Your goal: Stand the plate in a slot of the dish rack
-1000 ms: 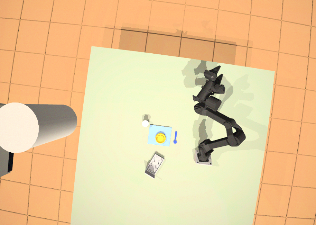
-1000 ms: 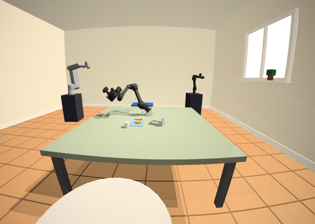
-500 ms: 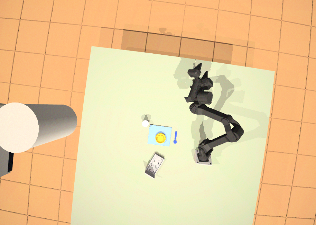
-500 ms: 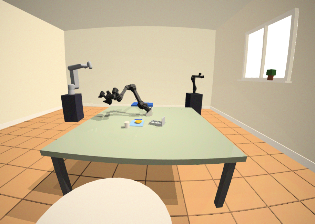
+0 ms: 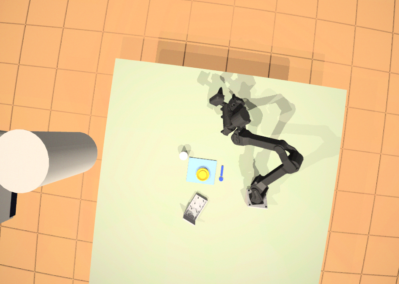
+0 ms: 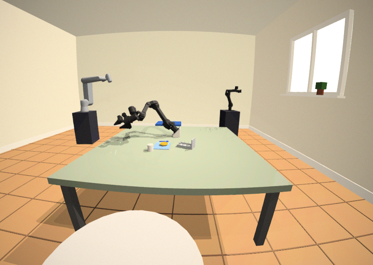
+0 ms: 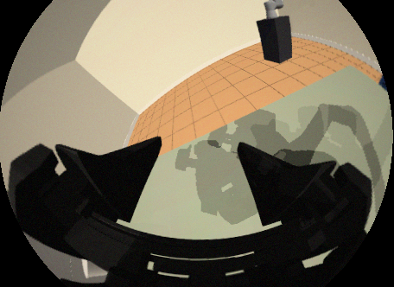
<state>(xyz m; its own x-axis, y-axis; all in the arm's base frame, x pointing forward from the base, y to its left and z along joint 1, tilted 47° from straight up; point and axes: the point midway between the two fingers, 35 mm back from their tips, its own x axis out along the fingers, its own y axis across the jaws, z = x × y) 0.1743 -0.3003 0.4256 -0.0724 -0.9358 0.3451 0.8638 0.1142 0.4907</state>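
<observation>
Right now the white cup is 32 cm to the left of my gripper tip, 22 cm ahead of it and 12 cm below it. Also, from my gripper tip: light blue mat: 41 cm to the left, 14 cm below, 12 cm ahead; then yellow plate: 42 cm to the left, 13 cm below, 12 cm ahead; then blue spoon: 43 cm to the left, 14 cm below, 2 cm ahead.
</observation>
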